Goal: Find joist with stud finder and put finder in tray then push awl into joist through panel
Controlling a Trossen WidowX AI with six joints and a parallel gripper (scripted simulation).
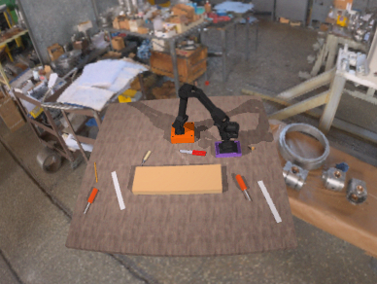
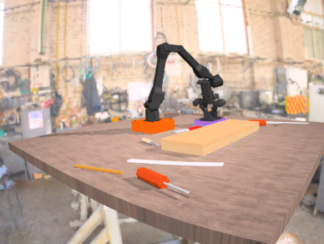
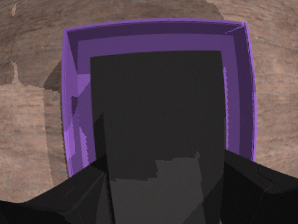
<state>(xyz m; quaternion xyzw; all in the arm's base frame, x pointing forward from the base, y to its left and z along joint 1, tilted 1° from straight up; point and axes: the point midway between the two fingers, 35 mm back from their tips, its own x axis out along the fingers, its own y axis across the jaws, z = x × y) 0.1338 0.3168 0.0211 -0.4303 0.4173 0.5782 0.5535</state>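
Right now the purple tray is 1 cm to the right of my gripper tip and 2 cm below it. From my gripper tip the other things lie so: awl: 7 cm ahead, 55 cm to the right, 3 cm below; black stud finder: 2 cm to the right, 2 cm above; yellow pencil: 18 cm ahead, 88 cm to the right, 3 cm below.
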